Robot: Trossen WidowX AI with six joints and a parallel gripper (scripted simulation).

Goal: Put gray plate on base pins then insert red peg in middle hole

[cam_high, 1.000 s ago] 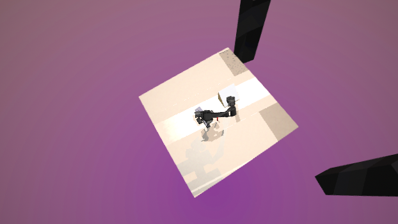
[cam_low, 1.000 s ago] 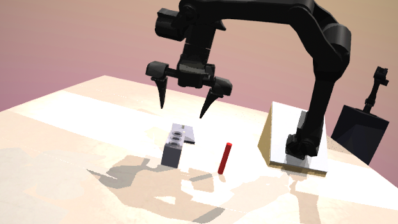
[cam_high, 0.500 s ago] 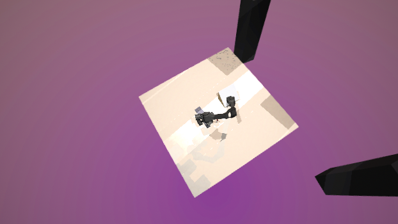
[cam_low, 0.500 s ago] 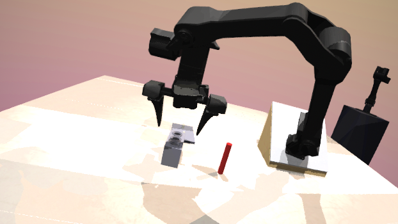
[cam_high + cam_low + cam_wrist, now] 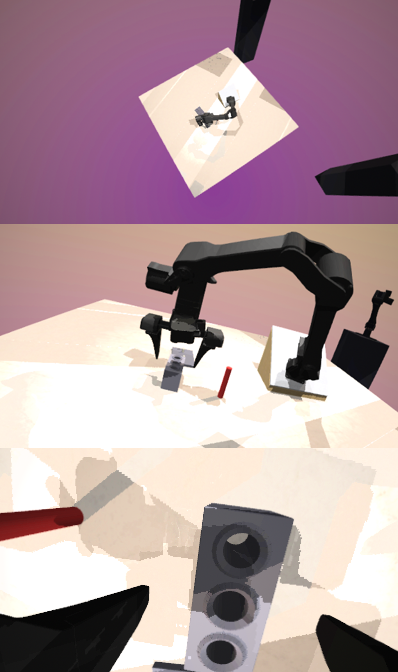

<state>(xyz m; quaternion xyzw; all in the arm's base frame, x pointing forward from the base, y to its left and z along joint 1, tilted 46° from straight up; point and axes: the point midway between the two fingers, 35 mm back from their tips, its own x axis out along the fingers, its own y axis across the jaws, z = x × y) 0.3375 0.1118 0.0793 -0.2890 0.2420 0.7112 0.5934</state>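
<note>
Now: the gray plate 1 cm below my gripper tip. From my gripper tip the other things lie so: red peg 13 cm behind, 1 cm to the left, 1 cm below.
</note>
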